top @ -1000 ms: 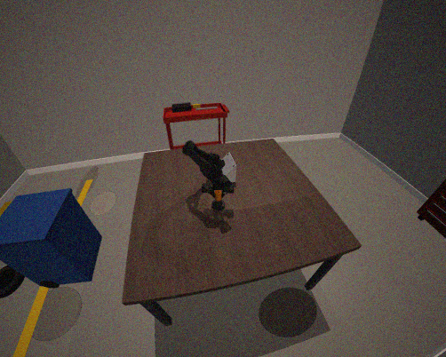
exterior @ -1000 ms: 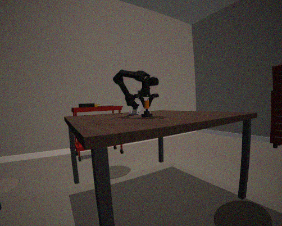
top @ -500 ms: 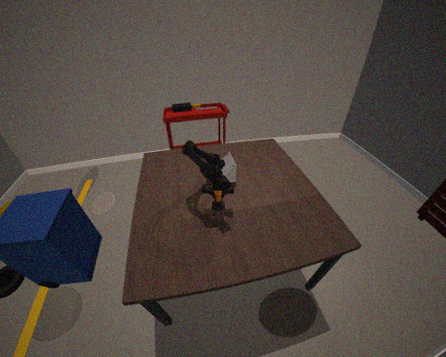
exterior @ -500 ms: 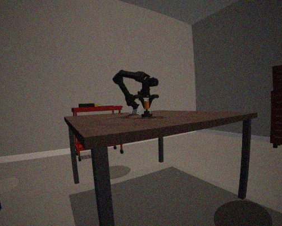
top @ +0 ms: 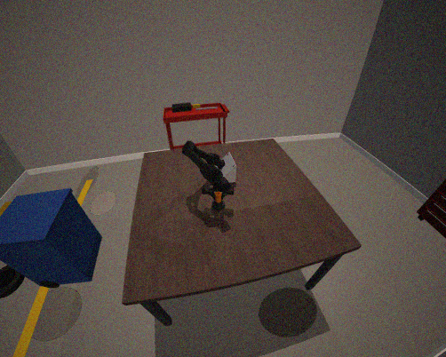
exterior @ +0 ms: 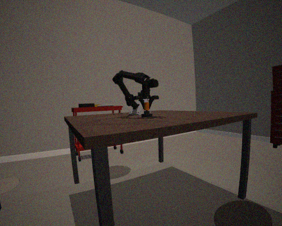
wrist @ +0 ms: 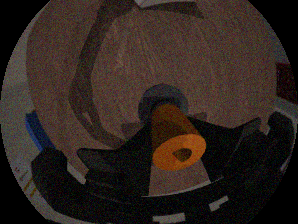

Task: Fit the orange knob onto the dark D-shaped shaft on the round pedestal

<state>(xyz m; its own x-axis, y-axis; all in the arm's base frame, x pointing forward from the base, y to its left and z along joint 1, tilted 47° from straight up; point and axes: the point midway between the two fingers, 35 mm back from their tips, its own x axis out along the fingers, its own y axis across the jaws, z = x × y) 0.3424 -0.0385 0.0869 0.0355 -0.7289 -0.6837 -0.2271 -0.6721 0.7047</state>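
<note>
My gripper tip is now 3 cm above the round dark pedestal. From my gripper tip the other things lie so: orange knob 2 cm above.
</note>
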